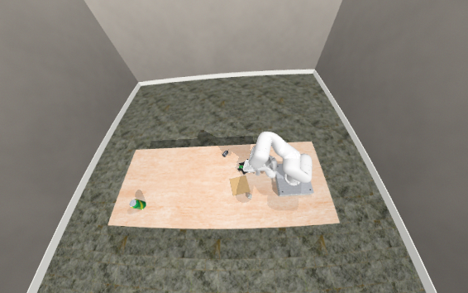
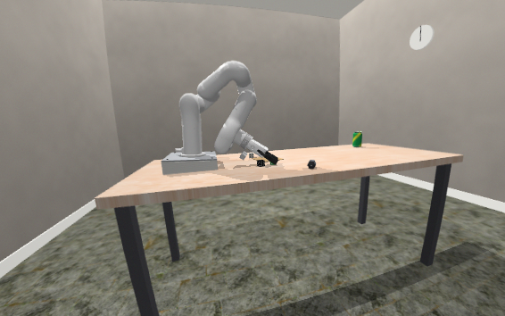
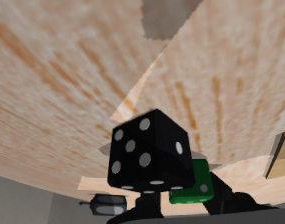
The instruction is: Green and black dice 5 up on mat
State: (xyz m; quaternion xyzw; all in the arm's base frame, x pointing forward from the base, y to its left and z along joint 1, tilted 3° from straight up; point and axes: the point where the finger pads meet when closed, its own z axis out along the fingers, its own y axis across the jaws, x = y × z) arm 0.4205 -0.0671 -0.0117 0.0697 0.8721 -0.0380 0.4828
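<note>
The green die is 1 cm below my hand. Round my hand: dark tool: 15 cm ahead, 13 cm to the right, 1 cm below; tan mat: 15 cm to the left, 2 cm below, 1 cm behind; black die: 7 cm behind, 2 cm to the right, 1 cm below.
</note>
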